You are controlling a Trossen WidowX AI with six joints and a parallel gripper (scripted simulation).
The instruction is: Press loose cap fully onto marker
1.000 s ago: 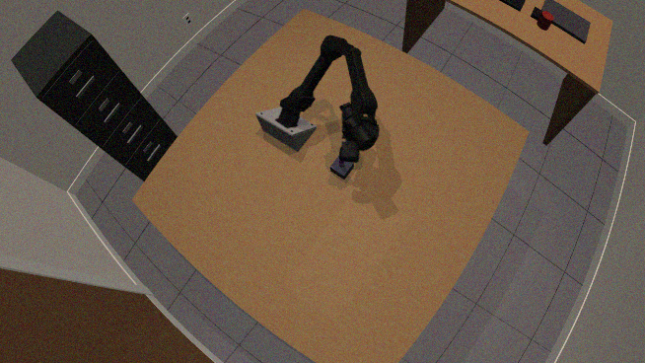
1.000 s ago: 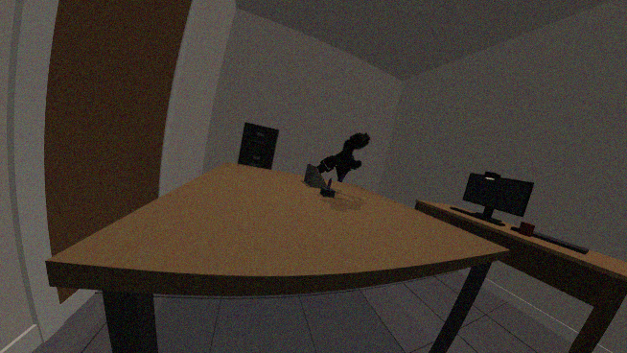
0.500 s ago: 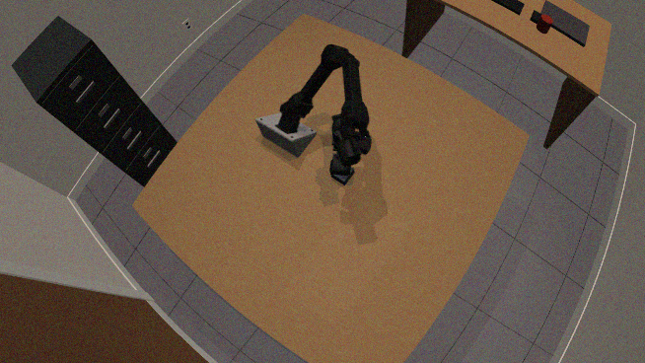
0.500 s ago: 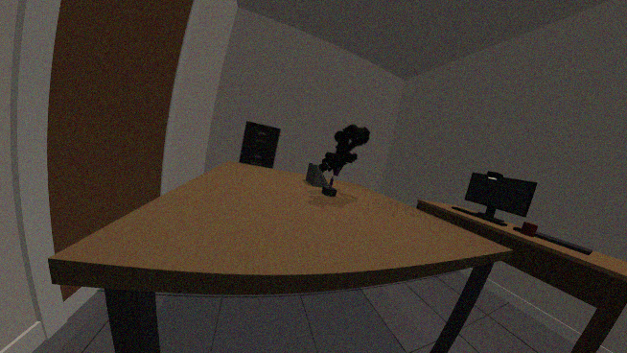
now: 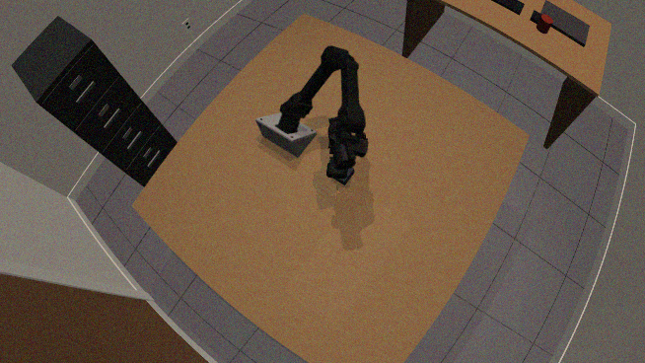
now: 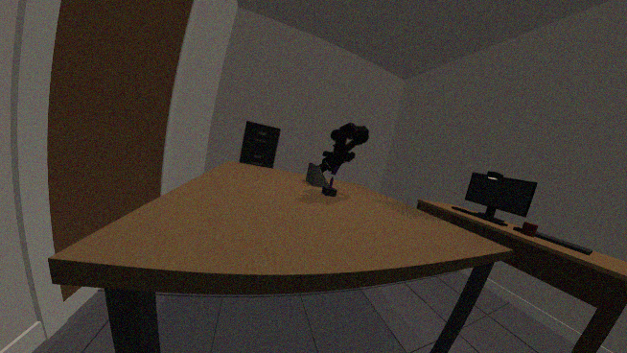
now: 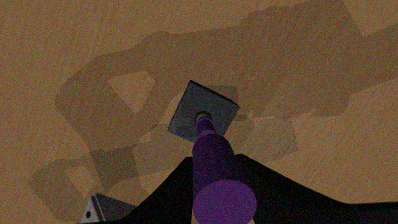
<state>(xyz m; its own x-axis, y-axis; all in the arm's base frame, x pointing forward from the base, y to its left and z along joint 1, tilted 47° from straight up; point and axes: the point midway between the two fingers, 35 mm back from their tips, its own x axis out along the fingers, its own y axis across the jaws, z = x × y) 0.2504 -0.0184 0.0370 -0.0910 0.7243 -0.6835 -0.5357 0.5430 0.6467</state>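
My gripper tip is 110 mm above the holder block.
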